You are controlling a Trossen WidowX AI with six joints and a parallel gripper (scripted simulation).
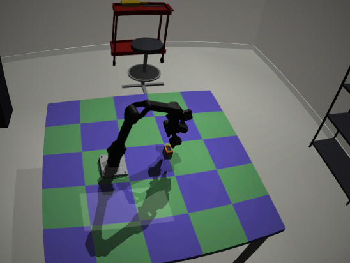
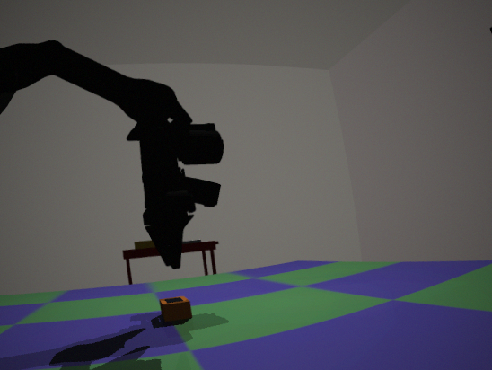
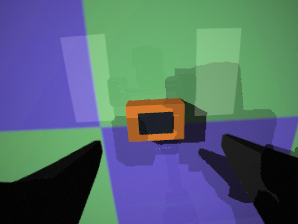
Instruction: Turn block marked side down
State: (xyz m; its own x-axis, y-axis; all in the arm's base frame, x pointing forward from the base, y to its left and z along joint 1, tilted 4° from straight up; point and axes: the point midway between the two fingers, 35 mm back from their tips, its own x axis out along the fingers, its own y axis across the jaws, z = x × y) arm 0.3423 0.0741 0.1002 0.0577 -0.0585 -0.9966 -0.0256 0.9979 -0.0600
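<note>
The orange block is 10 mm behind my gripper tip and 60 mm below it.
</note>
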